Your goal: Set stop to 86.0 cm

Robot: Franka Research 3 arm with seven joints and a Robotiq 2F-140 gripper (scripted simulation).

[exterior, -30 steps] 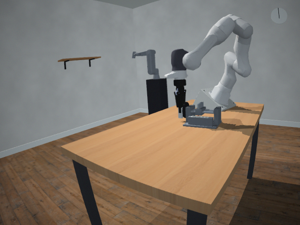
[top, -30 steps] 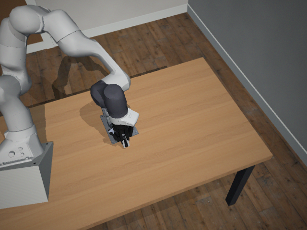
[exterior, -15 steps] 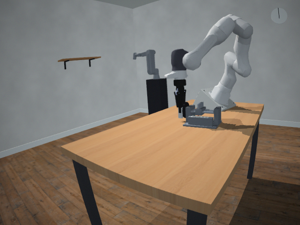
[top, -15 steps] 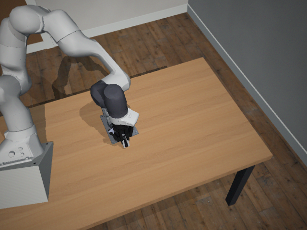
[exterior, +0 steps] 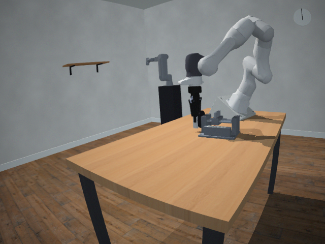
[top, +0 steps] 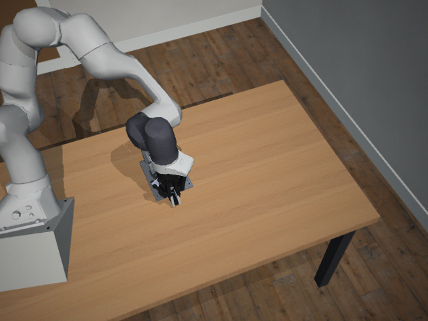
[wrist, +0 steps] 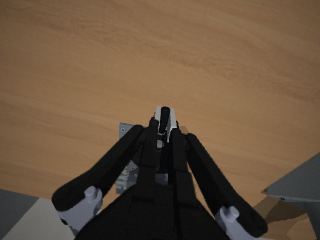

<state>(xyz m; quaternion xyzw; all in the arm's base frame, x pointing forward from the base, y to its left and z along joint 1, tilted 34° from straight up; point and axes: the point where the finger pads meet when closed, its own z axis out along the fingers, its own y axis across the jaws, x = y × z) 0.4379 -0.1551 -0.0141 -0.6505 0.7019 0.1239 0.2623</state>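
The black handwheel is 20 mm to the left of my hand and 10 mm below it. Also, from my hand: sliding stop block: 130 mm to the left, 30 mm above, 20 mm ahead.
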